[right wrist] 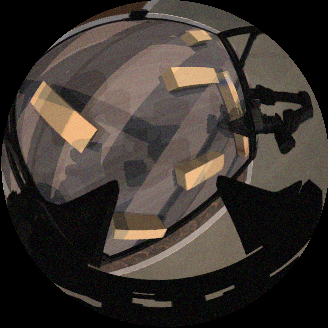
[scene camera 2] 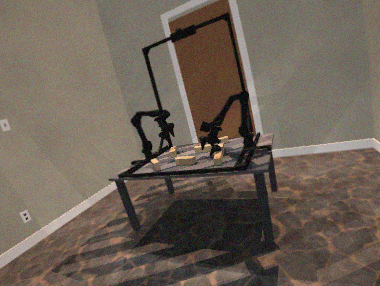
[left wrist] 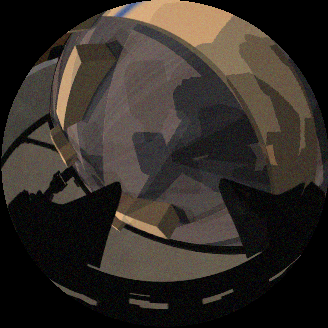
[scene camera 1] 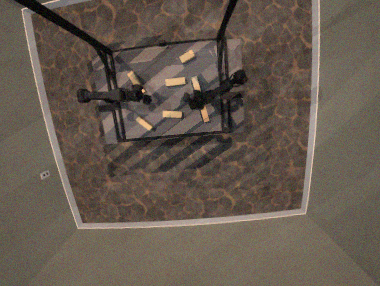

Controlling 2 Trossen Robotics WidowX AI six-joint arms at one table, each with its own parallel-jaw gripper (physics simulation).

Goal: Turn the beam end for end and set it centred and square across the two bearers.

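The pale wooden beam lies right of the other blocks in scene camera 1; a blue band shows near one end in the left wrist view. Its middle is hidden from above by my left gripper, which is open and empty, low beside it. Two roughly parallel blocks, apparently the bearers, are a rear one and a front one. The beam is not across them. My right gripper is open and empty above the table.
Other wooden blocks are at the back, at the left and front left. A black frame rises around the table.
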